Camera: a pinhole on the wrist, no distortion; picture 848 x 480 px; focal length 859.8 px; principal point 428.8 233.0 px. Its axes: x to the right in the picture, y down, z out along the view. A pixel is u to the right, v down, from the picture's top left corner.
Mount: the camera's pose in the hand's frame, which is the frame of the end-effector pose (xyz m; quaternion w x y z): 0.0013 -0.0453 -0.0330 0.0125 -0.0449 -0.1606 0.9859
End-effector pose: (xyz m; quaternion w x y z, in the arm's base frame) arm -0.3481 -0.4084 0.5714 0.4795 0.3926 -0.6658 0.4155
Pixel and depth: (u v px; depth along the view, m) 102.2 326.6 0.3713
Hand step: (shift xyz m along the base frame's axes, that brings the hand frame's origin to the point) 0.0664 -0.3793 0.0779
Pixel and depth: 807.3 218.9 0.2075
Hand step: 0.0722 -0.1678 -0.1171
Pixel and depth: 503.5 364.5 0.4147
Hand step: 0.1287 -0.3841 -0.0949
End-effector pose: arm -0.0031 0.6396 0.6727 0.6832 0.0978 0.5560 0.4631
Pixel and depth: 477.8 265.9 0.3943
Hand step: 0.3816 -0.0170 0.0404
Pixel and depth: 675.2 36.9 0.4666
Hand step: 0.4193 -0.0126 0.2163
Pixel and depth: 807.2 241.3 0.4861
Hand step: 0.4599 -0.1429 0.1928
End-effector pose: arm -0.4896 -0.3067 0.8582 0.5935 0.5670 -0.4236 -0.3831
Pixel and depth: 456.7 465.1 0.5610
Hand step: -0.4342 -0.1132 -0.3700
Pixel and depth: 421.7 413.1 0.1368
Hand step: -0.0824 -0.0279 -0.1163
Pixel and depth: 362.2 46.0 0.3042
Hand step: -0.2588 -0.0991 -0.0800
